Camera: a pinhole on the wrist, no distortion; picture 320 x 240 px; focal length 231.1 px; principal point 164.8 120.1 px. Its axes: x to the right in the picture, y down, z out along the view. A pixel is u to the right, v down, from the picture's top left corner.
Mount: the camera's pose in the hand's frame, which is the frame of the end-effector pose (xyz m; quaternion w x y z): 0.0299 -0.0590 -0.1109 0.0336 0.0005 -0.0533 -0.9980
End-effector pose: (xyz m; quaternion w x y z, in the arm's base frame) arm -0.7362 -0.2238 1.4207 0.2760 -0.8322 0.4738 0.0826
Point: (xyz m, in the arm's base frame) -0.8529 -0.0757 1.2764
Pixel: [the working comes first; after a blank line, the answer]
In the camera's frame: 0.1353 -0.1293 0.3116

265.1 24.2
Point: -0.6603 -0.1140 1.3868
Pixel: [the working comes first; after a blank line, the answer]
In the camera's frame: 0.0599 0.0532 0.2030

233.0 180.6
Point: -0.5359 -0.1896 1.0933
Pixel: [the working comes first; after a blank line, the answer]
In the camera's frame: -0.1817 0.0547 0.4242

65.8 149.9
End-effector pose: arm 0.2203 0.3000 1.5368 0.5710 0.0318 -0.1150 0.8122
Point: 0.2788 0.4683 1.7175
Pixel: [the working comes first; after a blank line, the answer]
In the camera's frame: -0.1317 0.1116 0.2340

34.7 230.3
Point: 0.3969 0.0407 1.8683
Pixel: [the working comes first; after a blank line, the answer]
In the camera's frame: 0.2744 0.1048 0.4675

300.5 171.9
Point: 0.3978 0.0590 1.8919
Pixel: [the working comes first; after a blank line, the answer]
In the camera's frame: 0.2544 0.1184 0.4850

286.0 176.5
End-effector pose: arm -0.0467 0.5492 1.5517 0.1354 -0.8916 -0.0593 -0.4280
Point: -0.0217 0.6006 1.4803
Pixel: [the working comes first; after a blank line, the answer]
In the camera's frame: 0.0688 -0.0136 0.1896

248.6 103.6
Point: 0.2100 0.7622 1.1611
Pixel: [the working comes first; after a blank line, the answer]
In the camera's frame: 0.1776 0.0651 0.5941

233.9 145.4
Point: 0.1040 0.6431 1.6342
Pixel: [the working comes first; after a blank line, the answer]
In the camera's frame: -0.1262 0.0431 0.1986

17.9 170.2
